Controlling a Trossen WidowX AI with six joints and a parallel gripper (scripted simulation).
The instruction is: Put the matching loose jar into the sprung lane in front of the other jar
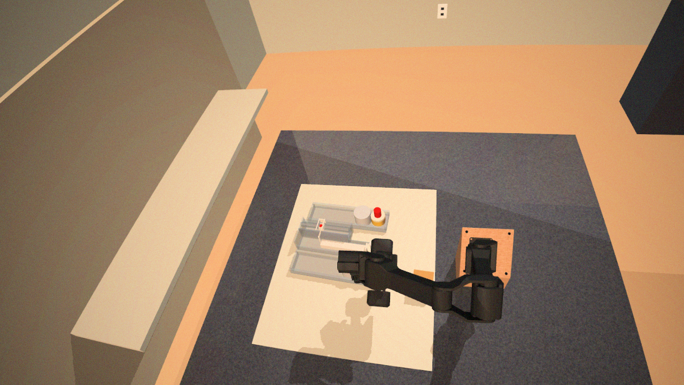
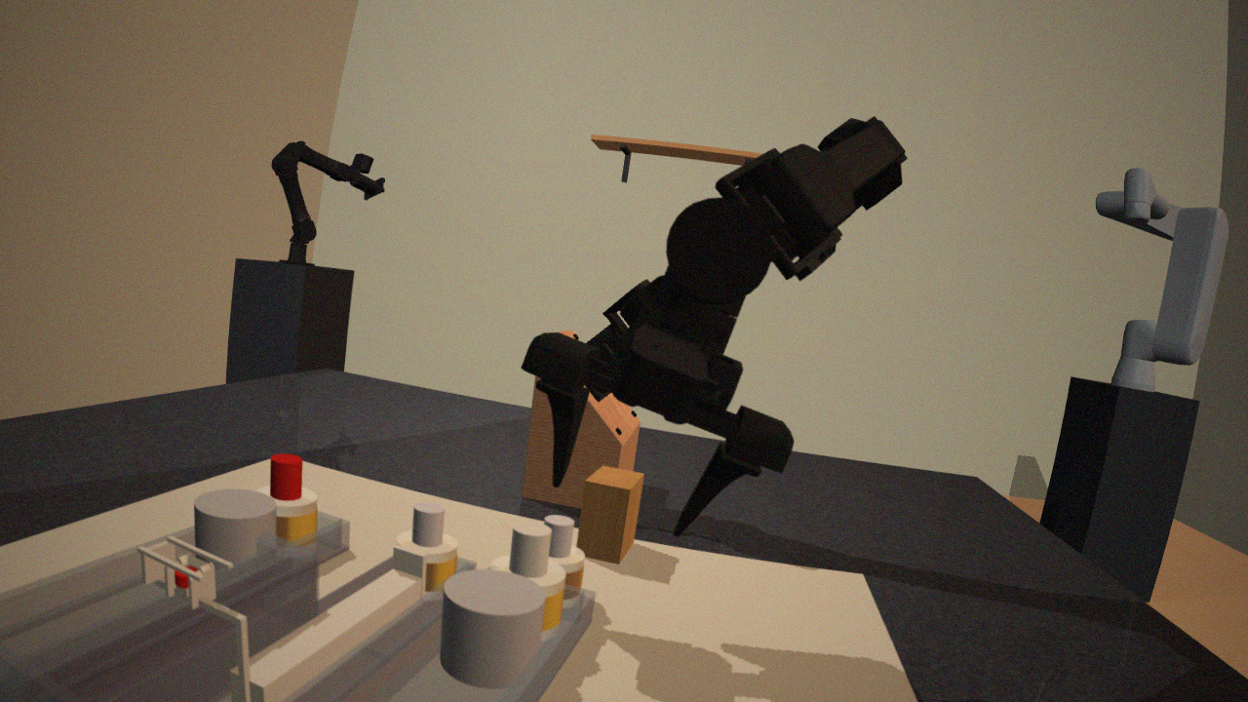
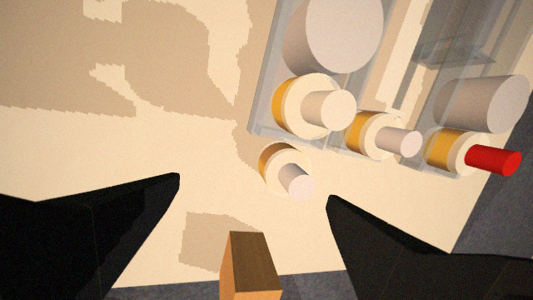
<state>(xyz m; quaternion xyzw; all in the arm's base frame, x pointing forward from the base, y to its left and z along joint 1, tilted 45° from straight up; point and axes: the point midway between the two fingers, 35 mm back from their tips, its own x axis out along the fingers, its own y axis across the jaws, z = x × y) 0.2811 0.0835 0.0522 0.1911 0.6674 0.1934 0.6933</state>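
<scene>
My gripper tip is now 50 mm short of the grey-capped jar, 50 mm to the left of it and 40 mm above it. Round my gripper tip: wooden block (120 mm behind, 20 mm to the right, 50 mm below); then cream pusher plate (150 mm ahead, 160 mm to the right, 30 mm below).
</scene>
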